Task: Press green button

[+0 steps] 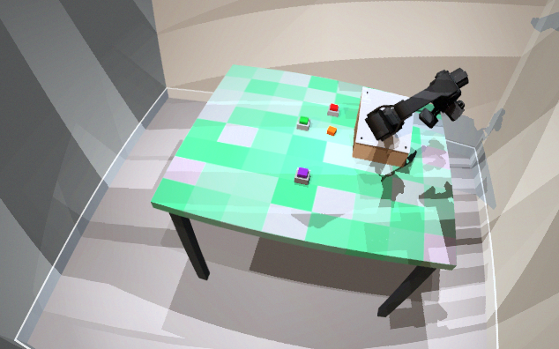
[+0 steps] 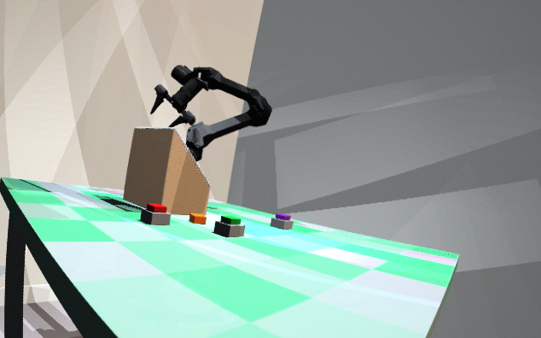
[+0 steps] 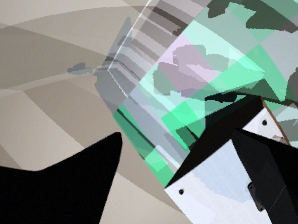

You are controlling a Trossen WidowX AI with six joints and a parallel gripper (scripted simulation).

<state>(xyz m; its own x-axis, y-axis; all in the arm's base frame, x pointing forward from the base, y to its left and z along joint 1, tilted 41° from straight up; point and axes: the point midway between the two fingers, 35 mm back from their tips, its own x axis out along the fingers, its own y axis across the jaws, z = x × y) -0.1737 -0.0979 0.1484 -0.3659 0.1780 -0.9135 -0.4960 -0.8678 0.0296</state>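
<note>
Right now the green button is 50 cm ahead of my gripper tip, 24 cm below it and 5 cm to the right of it. From my gripper tip the other things lie so: purple button 44 cm ahead, 24 cm below, 22 cm to the left; then red button 40 cm ahead, 24 cm below, 18 cm to the right; then small orange block 39 cm ahead, 26 cm below, 5 cm to the right.
</note>
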